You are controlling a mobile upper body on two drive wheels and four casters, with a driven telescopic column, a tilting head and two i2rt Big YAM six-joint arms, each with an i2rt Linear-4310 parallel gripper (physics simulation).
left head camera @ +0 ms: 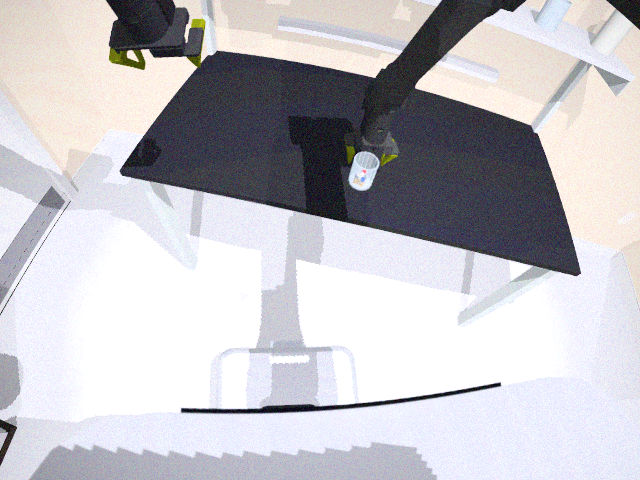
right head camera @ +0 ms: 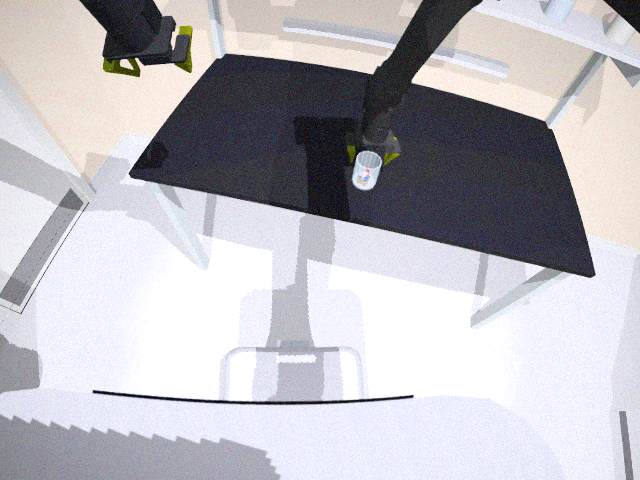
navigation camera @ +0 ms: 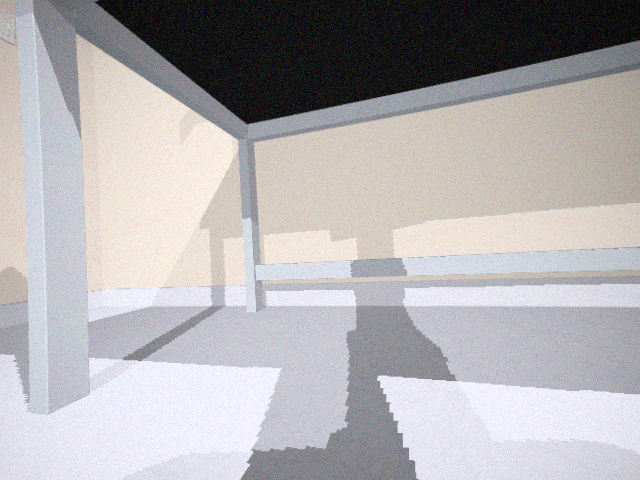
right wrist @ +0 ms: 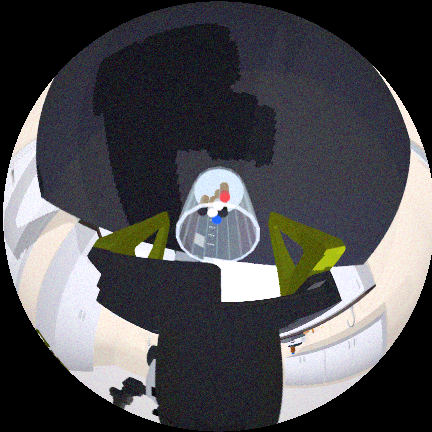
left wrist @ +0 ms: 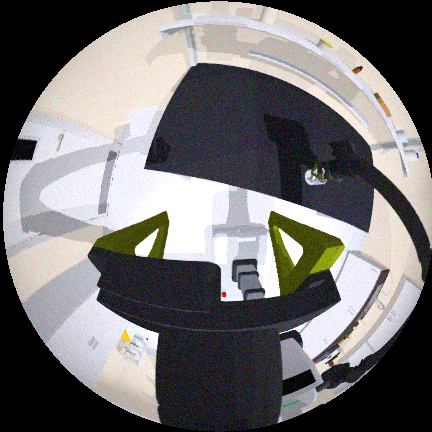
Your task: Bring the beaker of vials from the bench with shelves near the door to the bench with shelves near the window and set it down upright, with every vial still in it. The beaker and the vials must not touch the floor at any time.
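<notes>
A clear beaker [left head camera: 366, 162] [right head camera: 368, 162] [left wrist: 311, 178] [right wrist: 235, 240] stands upright on the black bench top [left head camera: 232, 118] [right head camera: 232, 118] [left wrist: 215, 110] [right wrist: 320, 125]. Several small vials [left head camera: 360, 176] [right head camera: 364, 177] [right wrist: 217, 207] with red, white, blue and black caps lie inside it. My right gripper [left head camera: 368, 159] [right head camera: 370, 158] [right wrist: 218, 216] is open at the beaker; in the right wrist view the rim shows between its fingers, with a gap on each side. My left gripper [left head camera: 168, 64] [right head camera: 161, 72] [left wrist: 218, 216] is open and empty, off the bench's left end.
A shelf [left head camera: 568, 46] [right head camera: 584, 41] with cylindrical containers hangs above the bench's back right. A pale bench leg [navigation camera: 62, 206] stands close at the left in the navigation view. White cabinets [left wrist: 345, 300] show at the lower right of the left wrist view.
</notes>
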